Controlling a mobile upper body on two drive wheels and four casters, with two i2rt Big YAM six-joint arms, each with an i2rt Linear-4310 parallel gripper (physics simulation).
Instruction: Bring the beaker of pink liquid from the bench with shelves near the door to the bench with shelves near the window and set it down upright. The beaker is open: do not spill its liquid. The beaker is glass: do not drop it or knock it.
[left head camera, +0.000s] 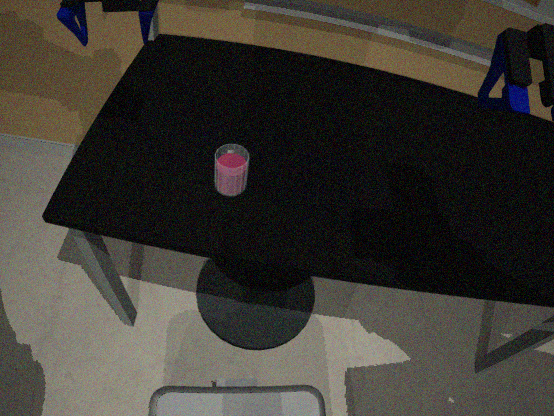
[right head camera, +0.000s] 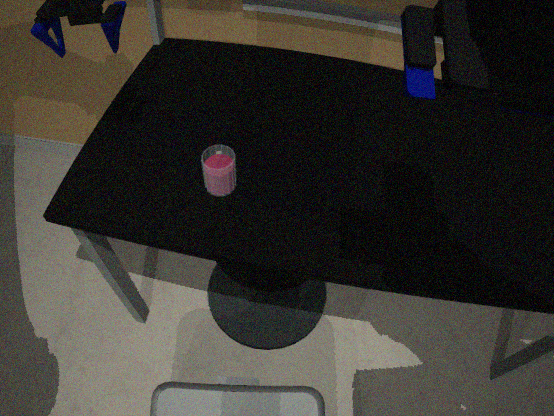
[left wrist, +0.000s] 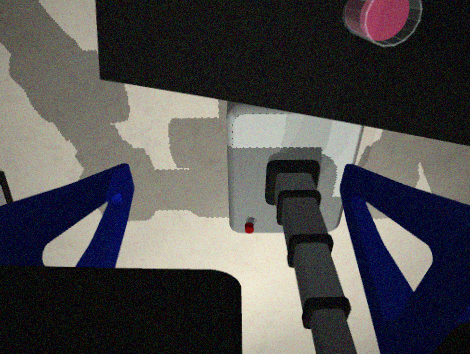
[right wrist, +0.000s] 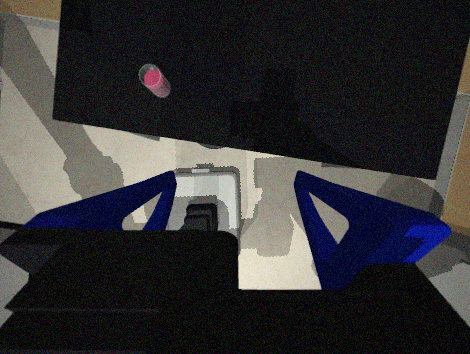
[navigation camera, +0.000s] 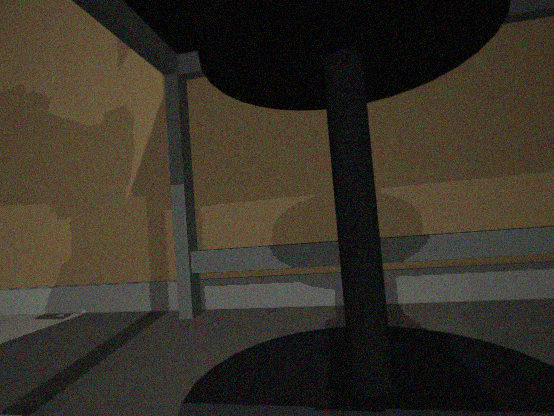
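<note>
The open glass beaker of pink liquid (left head camera: 231, 172) (right head camera: 219, 172) (left wrist: 386, 17) (right wrist: 154, 79) stands upright on the black bench top (left head camera: 325, 150) (right head camera: 310, 150) (left wrist: 225, 50) (right wrist: 350, 50), towards its left end in the head views. My left gripper (left head camera: 116, 43) (right head camera: 89, 53) (left wrist: 236, 175) is open and empty, up and to the left of the beaker in the head views, apart from it. My right gripper (right wrist: 235, 177) is open and empty, well to the right of the beaker; part of it shows at the upper right of both head views. The window-side bench cannot be identified.
A round dark stool (left head camera: 255, 312) (right head camera: 267, 312) (navigation camera: 360, 200) stands at the bench's front edge, partly under it. My base (left head camera: 200, 405) (right head camera: 200, 402) (left wrist: 255, 185) (right wrist: 200, 182) is in front of the stool. Grey bench legs (left head camera: 107, 282) (right head camera: 120, 285) (navigation camera: 180, 200) stand beside them.
</note>
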